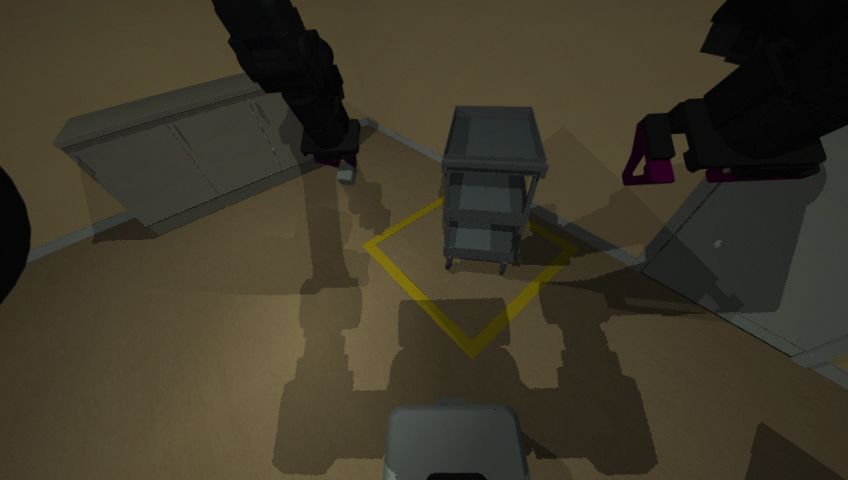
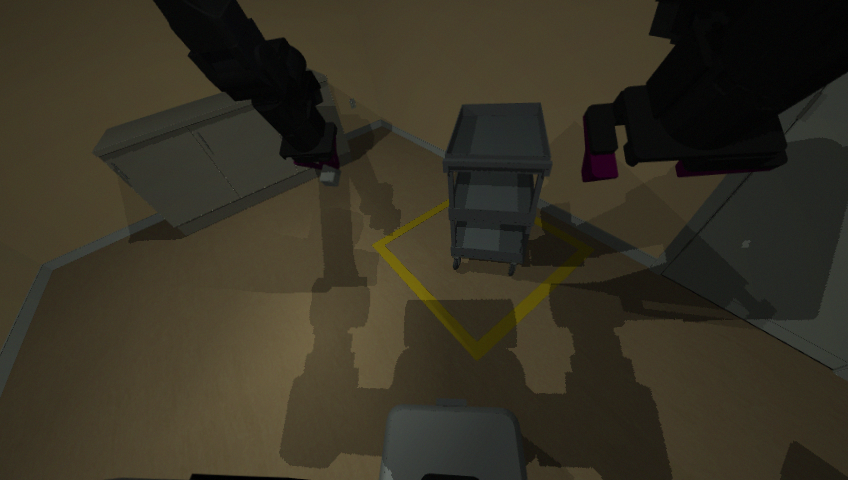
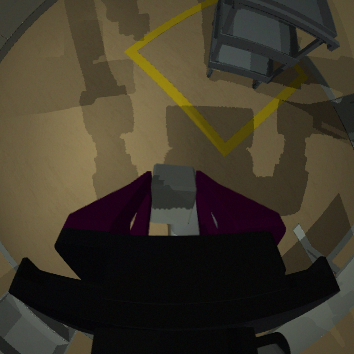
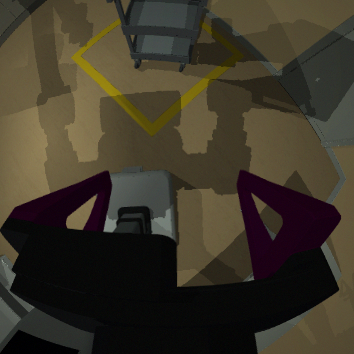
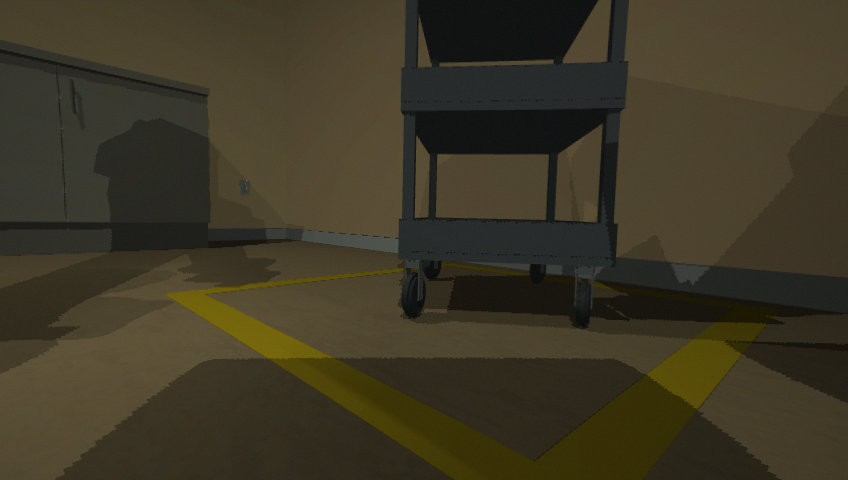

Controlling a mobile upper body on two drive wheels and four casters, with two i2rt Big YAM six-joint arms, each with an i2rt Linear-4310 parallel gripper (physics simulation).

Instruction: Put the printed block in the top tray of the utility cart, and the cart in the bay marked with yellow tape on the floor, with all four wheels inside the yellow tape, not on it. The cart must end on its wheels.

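Note:
The pale grey printed block [image 1: 346, 173] [image 2: 329, 175] [image 3: 173, 182] is held between the fingers of my left gripper [image 1: 336, 161] [image 2: 318, 162], in the air left of the cart. The grey utility cart [image 1: 493, 166] [image 2: 496, 165] [image 3: 250, 48] [image 4: 160, 31] [image 5: 511, 86] stands upright; its top tray shows no block. The yellow tape [image 1: 416, 291] [image 2: 425, 297] [image 3: 175, 97] [image 4: 112, 92] [image 5: 261, 339] surrounds it. Both near wheels are inside the tape; the far two appear inside, close to the far tape. My right gripper [image 1: 693, 176] [image 2: 648, 173] [image 4: 173, 177] is open and empty, right of the cart.
A low grey cabinet [image 1: 196, 160] [image 2: 220, 160] [image 5: 136, 148] stands at the left by the wall. A grey door [image 1: 737, 237] [image 2: 767, 237] is at the right. The wall corner is behind the cart. The robot's pale base [image 1: 455, 437] [image 2: 452, 437] shows at the bottom.

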